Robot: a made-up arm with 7 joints.
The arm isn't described. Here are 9 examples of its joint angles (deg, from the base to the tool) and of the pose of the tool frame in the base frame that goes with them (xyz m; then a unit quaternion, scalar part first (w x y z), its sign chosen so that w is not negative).
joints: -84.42 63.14 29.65 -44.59 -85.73 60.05 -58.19
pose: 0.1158 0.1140 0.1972 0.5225 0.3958 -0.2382 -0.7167
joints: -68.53 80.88 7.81 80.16 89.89 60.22 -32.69
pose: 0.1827 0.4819 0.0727 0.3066 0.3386 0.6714 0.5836
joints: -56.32 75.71 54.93 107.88 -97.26 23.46 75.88
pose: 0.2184 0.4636 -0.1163 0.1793 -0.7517 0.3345 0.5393
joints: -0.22 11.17 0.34 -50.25 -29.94 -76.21 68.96
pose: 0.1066 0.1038 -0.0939 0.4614 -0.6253 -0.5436 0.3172
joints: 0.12 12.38 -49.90 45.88 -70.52 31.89 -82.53
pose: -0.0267 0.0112 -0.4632 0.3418 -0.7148 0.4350 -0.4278
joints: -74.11 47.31 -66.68 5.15 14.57 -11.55 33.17
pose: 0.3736 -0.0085 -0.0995 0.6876 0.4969 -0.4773 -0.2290
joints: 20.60 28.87 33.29 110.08 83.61 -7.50 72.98
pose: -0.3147 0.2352 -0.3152 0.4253 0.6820 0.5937 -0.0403
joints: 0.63 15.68 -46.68 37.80 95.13 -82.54 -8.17
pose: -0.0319 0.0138 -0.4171 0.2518 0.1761 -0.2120 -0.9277
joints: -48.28 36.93 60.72 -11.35 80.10 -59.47 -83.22
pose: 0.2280 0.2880 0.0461 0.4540 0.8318 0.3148 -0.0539
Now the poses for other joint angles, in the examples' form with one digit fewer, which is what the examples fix.
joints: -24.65 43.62 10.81 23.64 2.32 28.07 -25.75
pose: 0.294 0.319 -0.203 0.907 0.236 0.347 0.012
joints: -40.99 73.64 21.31 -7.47 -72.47 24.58 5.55
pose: 0.275 0.253 0.122 0.978 0.003 -0.202 -0.046
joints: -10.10 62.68 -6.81 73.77 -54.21 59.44 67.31
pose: 0.040 0.449 -0.253 0.158 0.299 0.673 0.658
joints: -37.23 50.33 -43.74 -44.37 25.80 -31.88 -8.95
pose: 0.172 0.000 -0.090 0.477 0.377 -0.585 -0.537
